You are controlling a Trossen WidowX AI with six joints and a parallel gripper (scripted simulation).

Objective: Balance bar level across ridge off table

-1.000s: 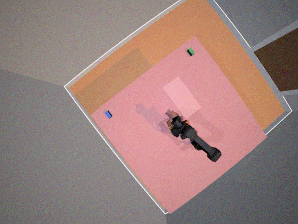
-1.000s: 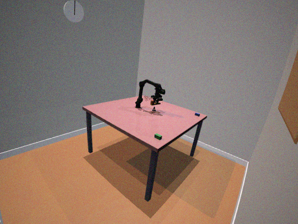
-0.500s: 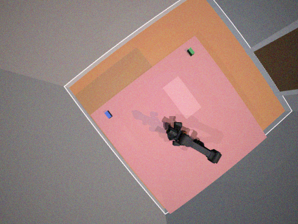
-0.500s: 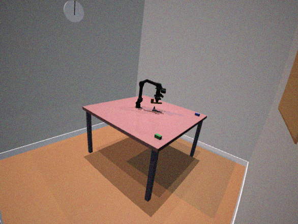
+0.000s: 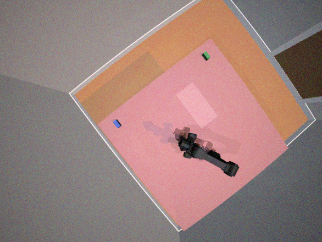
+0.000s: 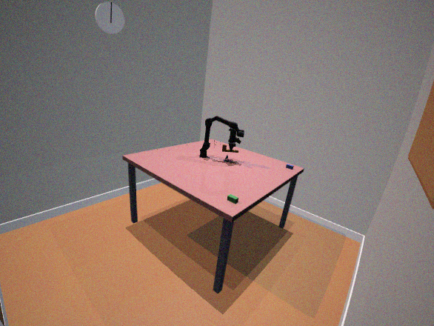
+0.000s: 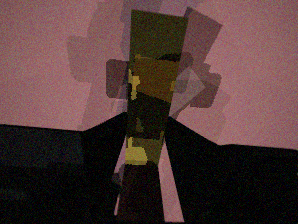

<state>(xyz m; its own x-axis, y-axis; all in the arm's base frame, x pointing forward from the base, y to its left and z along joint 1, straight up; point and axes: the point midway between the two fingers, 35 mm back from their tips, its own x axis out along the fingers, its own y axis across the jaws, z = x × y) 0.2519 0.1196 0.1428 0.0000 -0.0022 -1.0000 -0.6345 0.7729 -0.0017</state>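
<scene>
My gripper tip is 20 mm past the dark ridge, 20 mm to the left of it and 80 mm above it. Round my gripper tip: green block: 490 mm ahead, 620 mm to the right, 90 mm below; then blue block: 490 mm ahead, 380 mm to the left, 90 mm below.
</scene>
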